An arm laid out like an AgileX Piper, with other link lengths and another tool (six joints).
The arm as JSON. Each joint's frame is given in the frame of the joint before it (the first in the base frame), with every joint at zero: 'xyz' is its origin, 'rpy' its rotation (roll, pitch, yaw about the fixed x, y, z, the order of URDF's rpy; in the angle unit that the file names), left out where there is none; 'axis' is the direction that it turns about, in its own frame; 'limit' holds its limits. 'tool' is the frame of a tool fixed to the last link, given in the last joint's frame.
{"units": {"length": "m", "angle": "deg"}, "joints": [
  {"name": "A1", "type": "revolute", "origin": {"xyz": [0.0, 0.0, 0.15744]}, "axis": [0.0, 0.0, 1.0], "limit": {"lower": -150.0, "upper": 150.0}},
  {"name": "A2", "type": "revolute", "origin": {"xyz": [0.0, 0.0, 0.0]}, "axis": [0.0, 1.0, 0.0], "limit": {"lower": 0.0, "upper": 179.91}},
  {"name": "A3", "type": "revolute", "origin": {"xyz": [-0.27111, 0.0, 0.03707]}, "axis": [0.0, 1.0, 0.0], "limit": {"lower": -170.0, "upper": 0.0}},
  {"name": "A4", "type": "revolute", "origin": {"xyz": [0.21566, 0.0, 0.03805]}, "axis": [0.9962, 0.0, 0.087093], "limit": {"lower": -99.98, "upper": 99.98}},
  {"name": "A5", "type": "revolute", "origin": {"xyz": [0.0, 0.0, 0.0]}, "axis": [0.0, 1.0, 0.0], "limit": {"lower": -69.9, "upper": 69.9}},
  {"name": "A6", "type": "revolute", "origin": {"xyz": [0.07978, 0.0, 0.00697]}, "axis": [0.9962, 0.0, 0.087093], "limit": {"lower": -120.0, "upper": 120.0}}
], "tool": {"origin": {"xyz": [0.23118, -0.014, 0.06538], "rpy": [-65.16, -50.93, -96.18]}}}
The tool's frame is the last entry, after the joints.
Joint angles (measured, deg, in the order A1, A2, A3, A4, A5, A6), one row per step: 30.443 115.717 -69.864 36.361 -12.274 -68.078; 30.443 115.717 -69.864 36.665 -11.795 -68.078; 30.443 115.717 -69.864 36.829 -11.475 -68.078; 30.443 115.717 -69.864 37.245 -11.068 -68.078; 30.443 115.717 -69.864 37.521 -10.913 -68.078; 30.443 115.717 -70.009 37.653 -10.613 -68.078; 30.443 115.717 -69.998 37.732 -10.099 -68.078; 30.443 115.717 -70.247 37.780 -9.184 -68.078; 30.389 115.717 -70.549 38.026 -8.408 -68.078; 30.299 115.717 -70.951 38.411 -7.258 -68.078; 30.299 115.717 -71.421 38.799 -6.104 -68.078; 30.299 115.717 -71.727 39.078 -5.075 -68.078; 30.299 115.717 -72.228 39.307 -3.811 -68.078
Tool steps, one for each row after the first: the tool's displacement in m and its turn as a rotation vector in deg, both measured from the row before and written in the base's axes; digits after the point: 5 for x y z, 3 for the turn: -0.00121 0.00043 -0.00217 0.164 0.543 0.017; -0.00084 0.00036 -0.00142 0.085 0.347 0.038; -0.00097 0.00014 -0.00187 0.245 0.521 -0.087; -0.00031 -0.00012 -0.00075 0.171 0.243 -0.109; -0.00027 0.00073 -0.00012 0.142 0.191 0.052; -0.00156 0.00088 -0.00226 0.017 0.494 0.187; -0.00183 0.00232 -0.00178 0.105 0.612 0.394; -0.00083 0.00139 -0.00079 0.271 0.519 0.150; -0.00141 0.00188 -0.00147 0.396 0.813 0.208; -0.00169 0.00295 -0.00085 0.436 0.755 0.308; -0.00205 0.00248 -0.00160 0.290 0.742 0.325; -0.00215 0.00349 -0.00086 0.344 0.756 0.480
